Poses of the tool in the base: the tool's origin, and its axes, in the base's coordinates. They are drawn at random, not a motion.
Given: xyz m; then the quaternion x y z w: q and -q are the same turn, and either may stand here.
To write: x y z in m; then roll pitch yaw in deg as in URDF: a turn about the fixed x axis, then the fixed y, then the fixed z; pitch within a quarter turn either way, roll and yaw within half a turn. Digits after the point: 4 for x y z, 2 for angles.
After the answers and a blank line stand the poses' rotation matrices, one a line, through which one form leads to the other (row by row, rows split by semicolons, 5 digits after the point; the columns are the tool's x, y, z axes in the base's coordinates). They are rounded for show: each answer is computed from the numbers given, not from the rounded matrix.
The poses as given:
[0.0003, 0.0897, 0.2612, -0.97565, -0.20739, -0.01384, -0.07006]
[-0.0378, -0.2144, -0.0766, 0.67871, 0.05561, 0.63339, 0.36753]
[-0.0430, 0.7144, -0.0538, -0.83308, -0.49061, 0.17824, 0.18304]
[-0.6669, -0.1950, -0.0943, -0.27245, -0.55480, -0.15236, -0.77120]
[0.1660, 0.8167, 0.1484, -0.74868, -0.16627, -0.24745, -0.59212]
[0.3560, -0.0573, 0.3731, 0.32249, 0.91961, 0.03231, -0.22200]
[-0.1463, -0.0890, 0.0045, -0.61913, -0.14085, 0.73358, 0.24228]
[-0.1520, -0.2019, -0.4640, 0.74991, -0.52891, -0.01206, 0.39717]
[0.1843, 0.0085, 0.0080, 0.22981, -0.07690, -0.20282, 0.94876]
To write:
[0.0003, 0.0897, 0.2612, 171.81, 0.12, 23.99]
[-0.0378, -0.2144, -0.0766, 82.74, -54.97, 70.51]
[-0.0430, 0.7144, -0.0538, -151.10, 6.74, 62.73]
[-0.6669, -0.1950, -0.0943, 68.18, 50.60, 57.83]
[0.1660, 0.8167, 0.1484, 100.31, -10.00, 33.39]
[0.3560, -0.0573, 0.3731, -174.68, -25.41, 140.15]
[-0.1463, -0.0890, 0.0045, -69.08, 57.15, 102.34]
[-0.1520, -0.2019, -0.4640, 138.36, -23.71, -61.26]
[0.1843, 0.0085, 0.0080, 27.90, -3.02, -24.88]

0.91360 0.40274 0.05607; 0.40662 -0.90416 -0.13097; -0.00205 0.14245 -0.98980
0.19145 -0.39009 0.90065; 0.54107 -0.72366 -0.42845; 0.81890 0.56934 0.07252
0.45506 0.75219 -0.47658; 0.88269 -0.45159 0.13008; -0.11737 -0.47987 -0.86945
0.33796 0.06731 0.93875; 0.53731 0.80511 -0.25117; -0.77271 0.58929 0.23593
0.82225 -0.04407 0.56742; 0.54200 -0.24350 -0.80433; 0.17362 0.96890 -0.17633
-0.69344 0.60747 -0.38746; 0.57878 0.78991 0.20261; 0.42914 -0.08376 -0.89935
-0.11596 -0.18105 -0.97661; 0.52987 -0.84292 0.09336; -0.84011 -0.50666 0.19368
0.44022 -0.78369 -0.43822; -0.80285 -0.12502 -0.58293; 0.40205 0.60844 -0.68422
0.90590 0.34951 -0.23914; -0.42020 0.81210 -0.40487; 0.05270 0.46726 0.88255

